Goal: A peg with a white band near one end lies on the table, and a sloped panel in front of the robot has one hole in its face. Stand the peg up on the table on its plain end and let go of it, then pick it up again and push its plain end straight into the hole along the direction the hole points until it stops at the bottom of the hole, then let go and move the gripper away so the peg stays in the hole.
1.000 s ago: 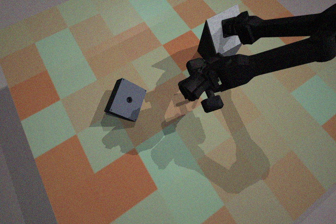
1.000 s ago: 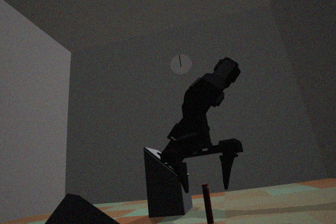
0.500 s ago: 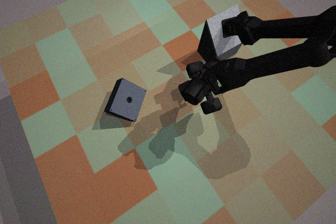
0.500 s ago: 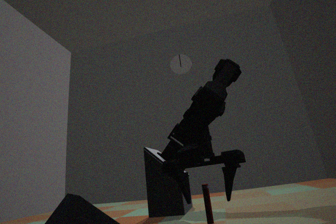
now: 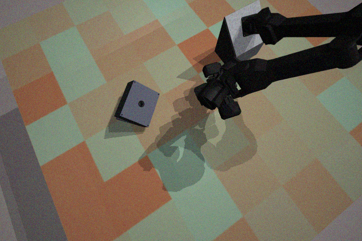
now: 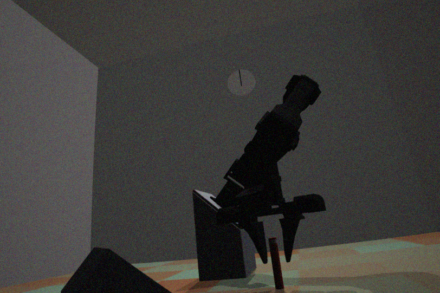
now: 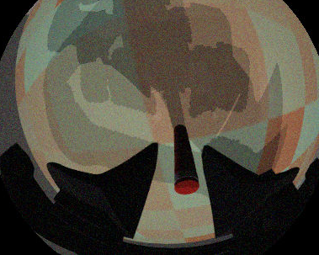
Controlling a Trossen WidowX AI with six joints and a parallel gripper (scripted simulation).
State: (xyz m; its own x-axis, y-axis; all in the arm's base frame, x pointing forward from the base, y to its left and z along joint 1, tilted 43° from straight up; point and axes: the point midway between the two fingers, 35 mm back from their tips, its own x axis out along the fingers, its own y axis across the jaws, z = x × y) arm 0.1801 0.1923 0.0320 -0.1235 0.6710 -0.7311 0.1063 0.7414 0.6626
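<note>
My gripper tip is 270 mm short of the sloped panel and 90 mm to the left of it. Also, from my gripper tip: red peg (20 mm above).
</note>
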